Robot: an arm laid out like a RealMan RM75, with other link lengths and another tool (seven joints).
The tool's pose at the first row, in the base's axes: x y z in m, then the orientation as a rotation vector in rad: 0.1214 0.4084 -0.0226 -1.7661 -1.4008 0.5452
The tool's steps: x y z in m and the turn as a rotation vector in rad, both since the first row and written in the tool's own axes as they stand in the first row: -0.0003 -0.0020 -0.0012 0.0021 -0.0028 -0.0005; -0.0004 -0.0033 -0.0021 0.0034 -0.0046 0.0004; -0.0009 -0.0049 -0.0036 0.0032 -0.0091 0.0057; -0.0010 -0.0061 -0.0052 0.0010 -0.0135 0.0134; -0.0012 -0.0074 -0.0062 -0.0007 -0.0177 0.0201; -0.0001 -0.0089 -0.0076 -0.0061 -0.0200 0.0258; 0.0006 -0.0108 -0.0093 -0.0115 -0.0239 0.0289; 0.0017 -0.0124 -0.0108 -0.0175 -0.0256 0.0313; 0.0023 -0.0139 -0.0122 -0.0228 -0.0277 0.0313; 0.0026 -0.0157 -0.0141 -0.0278 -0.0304 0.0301
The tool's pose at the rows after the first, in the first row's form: 0.1210 0.4079 -0.0203 -1.7639 -1.4021 0.5489; 0.1209 0.4076 -0.0188 -1.7635 -1.4019 0.5519; 0.1209 0.4067 -0.0167 -1.7676 -1.4008 0.5589; 0.1213 0.4062 -0.0148 -1.7752 -1.3986 0.5658; 0.1212 0.4058 -0.0132 -1.7816 -1.3968 0.5724; 0.1217 0.4065 -0.0111 -1.7903 -1.3964 0.5744; 0.1220 0.4067 -0.0084 -1.7969 -1.3992 0.5765; 0.1225 0.4074 -0.0061 -1.8035 -1.4014 0.5757; 0.1228 0.4076 -0.0040 -1.8076 -1.4055 0.5745; 0.1232 0.4074 -0.0014 -1.8105 -1.4108 0.5734
